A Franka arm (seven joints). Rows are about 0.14 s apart.
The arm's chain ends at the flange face. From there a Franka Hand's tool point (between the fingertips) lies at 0.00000 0.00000 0.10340 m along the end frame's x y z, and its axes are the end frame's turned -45 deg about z.
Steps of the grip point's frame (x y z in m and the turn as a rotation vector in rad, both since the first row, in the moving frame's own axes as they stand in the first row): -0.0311 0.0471 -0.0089 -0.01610 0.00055 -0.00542; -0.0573 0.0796 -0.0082 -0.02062 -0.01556 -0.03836; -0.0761 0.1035 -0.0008 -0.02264 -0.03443 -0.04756; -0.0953 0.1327 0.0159 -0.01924 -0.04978 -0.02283; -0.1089 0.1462 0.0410 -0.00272 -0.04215 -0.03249; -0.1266 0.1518 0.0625 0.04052 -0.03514 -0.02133; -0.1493 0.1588 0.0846 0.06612 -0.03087 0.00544; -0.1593 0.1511 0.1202 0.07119 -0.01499 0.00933
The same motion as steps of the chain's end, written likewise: 0.0101 0.0542 -0.0089 -0.01100 0.01177 -0.00542; 0.0153 0.0942 -0.0082 -0.02558 0.00358 -0.03836; 0.0201 0.1228 -0.0007 -0.04035 -0.00834 -0.04756; 0.0286 0.1562 0.0160 -0.04880 -0.02160 -0.02283; 0.0292 0.1771 0.0411 -0.03173 -0.02788 -0.03249; 0.0234 0.1972 0.0626 0.00380 -0.05350 -0.02133; 0.0138 0.2205 0.0849 0.02493 -0.06858 0.00544; 0.0005 0.2236 0.1205 0.03974 -0.06094 0.00933
